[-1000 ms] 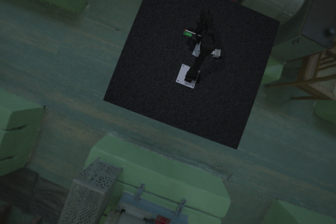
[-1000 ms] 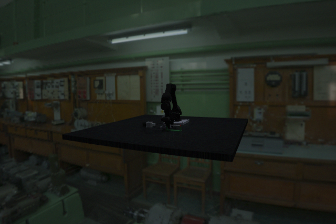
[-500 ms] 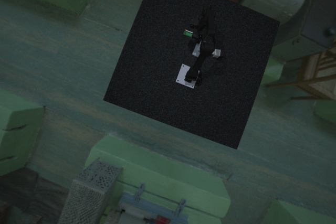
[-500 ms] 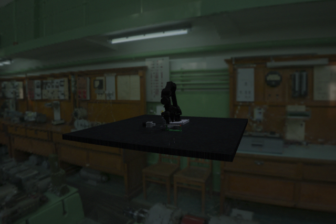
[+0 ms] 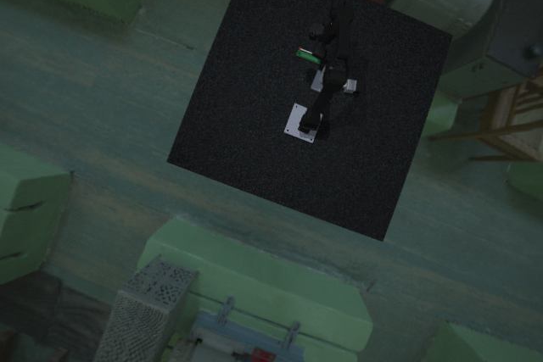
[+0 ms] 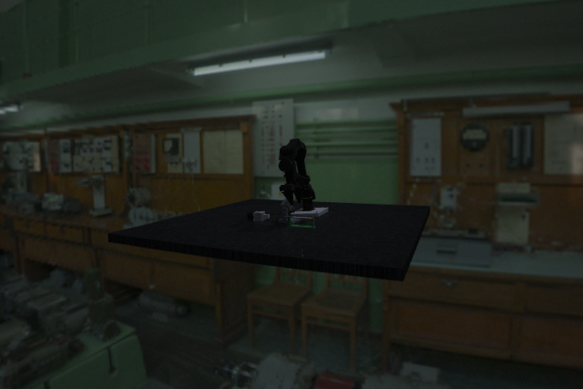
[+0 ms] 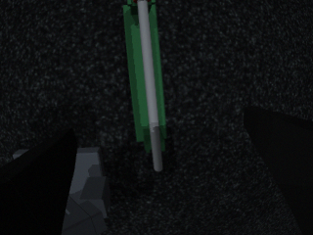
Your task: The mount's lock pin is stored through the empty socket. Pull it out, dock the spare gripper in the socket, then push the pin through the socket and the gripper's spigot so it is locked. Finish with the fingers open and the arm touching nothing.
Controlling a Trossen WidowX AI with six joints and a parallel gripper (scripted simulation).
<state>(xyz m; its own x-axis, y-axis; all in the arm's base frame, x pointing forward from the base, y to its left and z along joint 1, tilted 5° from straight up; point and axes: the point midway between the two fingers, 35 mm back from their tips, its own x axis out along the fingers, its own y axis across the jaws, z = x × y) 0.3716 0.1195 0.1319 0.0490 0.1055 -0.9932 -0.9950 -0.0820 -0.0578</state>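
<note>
My gripper tip is now 7 cm past the spare gripper, 26 cm to the left of it and 9 cm above it. Also, from my gripper tip: green bracket 2 cm to the left, 8 cm below; mount 9 cm behind, 9 cm to the right, 5 cm below.
</note>
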